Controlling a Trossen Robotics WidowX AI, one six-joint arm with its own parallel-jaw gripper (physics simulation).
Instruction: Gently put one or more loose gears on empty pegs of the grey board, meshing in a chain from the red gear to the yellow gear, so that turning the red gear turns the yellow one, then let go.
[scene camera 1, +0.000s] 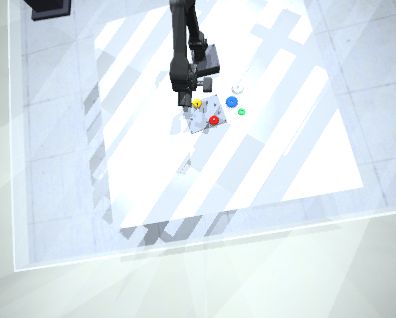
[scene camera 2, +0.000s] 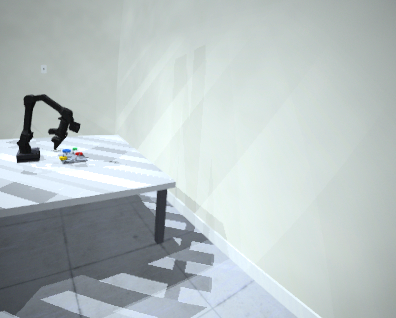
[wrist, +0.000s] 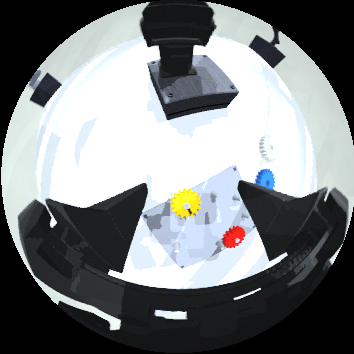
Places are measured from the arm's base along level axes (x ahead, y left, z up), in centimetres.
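Pixels of known places: gripper, fingertip midpoint: (scene camera 1: 196, 88) (scene camera 2: 56, 147) (wrist: 193, 185); arm's base at its link origin: (scene camera 1: 200, 55) (scene camera 2: 25, 152) (wrist: 175, 66).
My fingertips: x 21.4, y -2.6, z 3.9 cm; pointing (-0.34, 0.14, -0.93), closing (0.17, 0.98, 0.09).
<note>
For each thing: its top centre in the pictures, then the offset to it from my fingertips. "pt": a spot on its surface instead. Level surfaces: height alone.
- grey board at its top centre: (wrist: 211, 229) (scene camera 1: 203, 111) (scene camera 2: 71, 154) dz -6.4, dx +9.5, dy +2.9 cm
- yellow gear at a spot on its surface: (wrist: 185, 203) (scene camera 1: 196, 101) (scene camera 2: 62, 156) pt dz -6.4, dx +3.6, dy -0.7 cm
- red gear at its top centre: (wrist: 235, 239) (scene camera 1: 213, 119) dz -7.0, dx +14.6, dy +8.3 cm
- loose blue gear at its top centre: (wrist: 267, 182) (scene camera 1: 231, 101) (scene camera 2: 66, 150) dz -7.8, dx +4.7, dy +18.7 cm
- white gear at its top centre: (wrist: 271, 146) (scene camera 1: 237, 87) dz -7.8, dx -3.3, dy +22.4 cm
- small green gear at its top centre: (scene camera 1: 242, 111) (scene camera 2: 74, 148) dz -7.8, dx +10.8, dy +23.7 cm
- white table at its surface level: dz -9.5 cm
The grey board (scene camera 1: 199, 123) (wrist: 200, 239) lies on the table with several bare pegs. The yellow gear (scene camera 1: 197, 103) (scene camera 2: 63, 158) (wrist: 185, 203) and the red gear (scene camera 1: 214, 120) (scene camera 2: 79, 154) (wrist: 233, 237) sit on it, apart from each other. The loose blue gear (scene camera 1: 231, 102) (scene camera 2: 66, 150) (wrist: 265, 179), white gear (scene camera 1: 237, 88) (wrist: 267, 147) and small green gear (scene camera 1: 241, 112) (scene camera 2: 75, 149) lie beside the board. The green gear does not show in the wrist view. My gripper (wrist: 193, 185) is open and empty, above the table. In the wrist view the yellow gear shows between and below its fingertips.
The arm's dark base (scene camera 1: 208, 61) (scene camera 2: 28, 155) (wrist: 197, 92) stands on the white table (scene camera 1: 150, 185) (scene camera 2: 120, 175) behind the board. Bright light stripes and shadows cross the table top. A wall (scene camera 2: 280, 125) rises beyond the table's far side in scene camera 2.
</note>
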